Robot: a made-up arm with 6 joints. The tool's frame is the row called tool.
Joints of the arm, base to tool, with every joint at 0 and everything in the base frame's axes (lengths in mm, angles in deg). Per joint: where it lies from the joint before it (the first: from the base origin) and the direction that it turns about. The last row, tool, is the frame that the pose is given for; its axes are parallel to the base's.
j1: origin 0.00 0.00 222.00 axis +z
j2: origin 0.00 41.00 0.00 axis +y
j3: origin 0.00 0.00 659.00 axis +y
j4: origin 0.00 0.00 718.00 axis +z
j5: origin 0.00 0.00 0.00 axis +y
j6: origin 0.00 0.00 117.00 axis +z
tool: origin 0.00 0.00 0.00
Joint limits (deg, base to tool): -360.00..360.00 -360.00..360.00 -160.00..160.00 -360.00..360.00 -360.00..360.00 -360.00..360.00
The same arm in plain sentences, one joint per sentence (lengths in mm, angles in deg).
The arm has six revolute joints in a row. What follows holds with every joint at zero, and every direction is one of the base frame's.
Joint 1 sits 222 mm along +z from the base frame's origin and rotates about +z, from -360 to 360 deg.
Joint 2 sits 41 mm along +y from joint 1 and rotates about +y, from -360 to 360 deg.
Joint 3 sits 659 mm along +z from joint 2 and rotates about +y, from -160 to 160 deg.
Joint 4 sits 718 mm along +z from joint 3 and rotates about +z, from -360 to 360 deg.
Joint 5 sits at the same point as joint 4 and rotates about +y, from -360 to 360 deg.
Joint 6 sits 117 mm along +z from joint 5 and rotates about +z, from -360 to 360 deg.
The tool frame, which is the frame that the pose is given for, sits at the same point as joint 6; its axes are parallel to the base frame's.

